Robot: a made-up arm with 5 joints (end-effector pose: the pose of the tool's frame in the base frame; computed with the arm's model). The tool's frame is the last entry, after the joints.
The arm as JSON. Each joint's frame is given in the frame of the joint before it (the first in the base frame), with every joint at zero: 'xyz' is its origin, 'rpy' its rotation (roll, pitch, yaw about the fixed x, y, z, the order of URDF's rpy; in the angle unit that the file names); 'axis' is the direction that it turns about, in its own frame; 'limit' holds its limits. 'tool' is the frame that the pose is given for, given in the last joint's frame.
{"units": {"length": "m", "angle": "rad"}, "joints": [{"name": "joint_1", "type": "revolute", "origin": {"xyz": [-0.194, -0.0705, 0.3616], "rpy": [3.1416, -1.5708, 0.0]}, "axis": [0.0, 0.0, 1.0], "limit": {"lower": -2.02, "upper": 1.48}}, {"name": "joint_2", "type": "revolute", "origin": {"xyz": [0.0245, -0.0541, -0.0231], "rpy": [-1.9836, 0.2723, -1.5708]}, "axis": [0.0, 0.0, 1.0], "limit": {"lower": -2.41, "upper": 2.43}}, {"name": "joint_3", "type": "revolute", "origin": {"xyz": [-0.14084, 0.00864, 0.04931], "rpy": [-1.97, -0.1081, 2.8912]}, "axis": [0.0, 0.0, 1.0], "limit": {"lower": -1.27, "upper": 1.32}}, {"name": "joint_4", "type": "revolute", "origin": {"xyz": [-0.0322, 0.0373, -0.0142], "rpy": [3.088, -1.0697, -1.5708]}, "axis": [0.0, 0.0, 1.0], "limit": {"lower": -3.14, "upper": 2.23}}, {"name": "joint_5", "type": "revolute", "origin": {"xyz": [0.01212, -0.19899, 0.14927], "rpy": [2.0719, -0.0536, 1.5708]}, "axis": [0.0, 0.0, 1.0], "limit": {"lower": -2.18, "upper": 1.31}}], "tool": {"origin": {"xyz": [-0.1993, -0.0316, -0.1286], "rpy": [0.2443, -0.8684, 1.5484]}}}
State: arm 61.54 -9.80 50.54 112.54 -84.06
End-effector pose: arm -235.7 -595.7 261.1 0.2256 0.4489 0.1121 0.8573
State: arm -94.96 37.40 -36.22 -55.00 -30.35
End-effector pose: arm -483.9 180.1 691.8 0.8007 0.3236 0.4117 0.2910
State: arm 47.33 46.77 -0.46 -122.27 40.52
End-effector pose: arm -486.6 26.7 357.5 0.6119 -0.2331 0.7292 -0.1989
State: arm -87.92 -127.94 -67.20 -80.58 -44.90
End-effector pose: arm -120.4 294.4 -26.4 0.4540 -0.0680 -0.8634 0.2093
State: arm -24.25 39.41 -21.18 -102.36 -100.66
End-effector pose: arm -553.5 -73.6 594.0 0.7043 0.6820 -0.1415 0.1374
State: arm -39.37 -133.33 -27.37 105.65 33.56
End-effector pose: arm -522.0 -207.1 482.3 0.1882 -0.9444 0.2423 -0.1182
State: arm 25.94 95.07 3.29 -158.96 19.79
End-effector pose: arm -531.2 -46.9 358.3 0.5367 -0.5568 0.5929 -0.2244
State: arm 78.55 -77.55 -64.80 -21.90 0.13
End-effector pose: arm -616.2 -370.7 558.3 0.2792 -0.8254 0.4068 0.2743
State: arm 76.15 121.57 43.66 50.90 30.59
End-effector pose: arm 132.7 -132.0 743.0 0.3775 -0.0973 -0.8826 -0.2629
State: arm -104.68 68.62 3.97 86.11 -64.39
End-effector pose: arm -182.5 355.1 13.2 0.0152 -0.3284 0.8192 -0.4699
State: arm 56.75 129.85 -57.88 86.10 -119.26
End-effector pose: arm -446.0 -218.5 362.5 0.5878 -0.7875 -0.0723 0.1708
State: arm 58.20 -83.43 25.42 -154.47 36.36
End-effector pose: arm -60.2 -330.6 513.7 0.4189 -0.5587 -0.6423 -0.3160
